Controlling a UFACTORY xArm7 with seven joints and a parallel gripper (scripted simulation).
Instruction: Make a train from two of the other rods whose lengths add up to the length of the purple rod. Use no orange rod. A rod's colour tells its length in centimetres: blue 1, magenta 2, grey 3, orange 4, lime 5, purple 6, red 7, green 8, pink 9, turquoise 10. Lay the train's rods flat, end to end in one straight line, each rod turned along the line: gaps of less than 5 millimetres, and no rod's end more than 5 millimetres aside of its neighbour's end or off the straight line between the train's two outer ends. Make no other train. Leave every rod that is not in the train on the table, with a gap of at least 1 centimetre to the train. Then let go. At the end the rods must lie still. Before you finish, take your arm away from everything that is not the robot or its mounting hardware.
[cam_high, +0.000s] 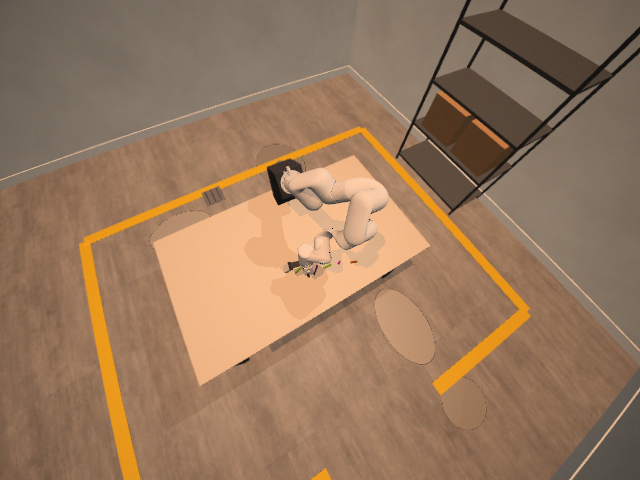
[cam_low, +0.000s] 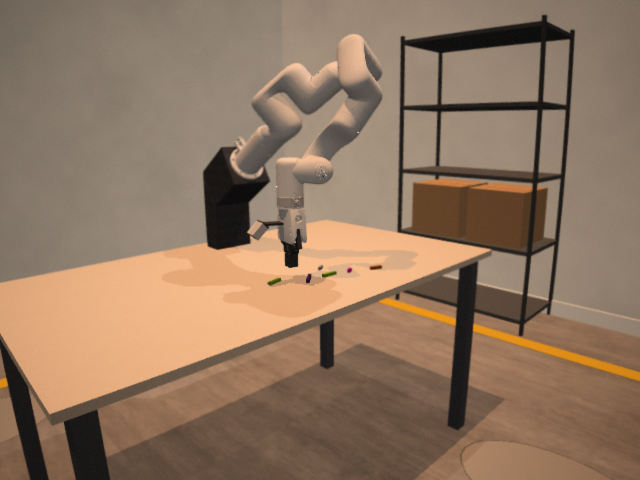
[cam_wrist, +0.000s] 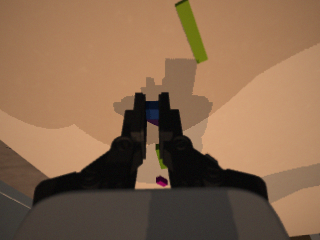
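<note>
Right now my hand is 30 mm short of the purple rod, 50 mm to the right of it and 70 mm above it. The rest, counted from my hand: small blue rod: 20 mm below; then grey rod: 10 mm ahead, 170 mm to the left, 70 mm below; then magenta rod: 100 mm ahead, 180 mm to the left, 70 mm below.
</note>
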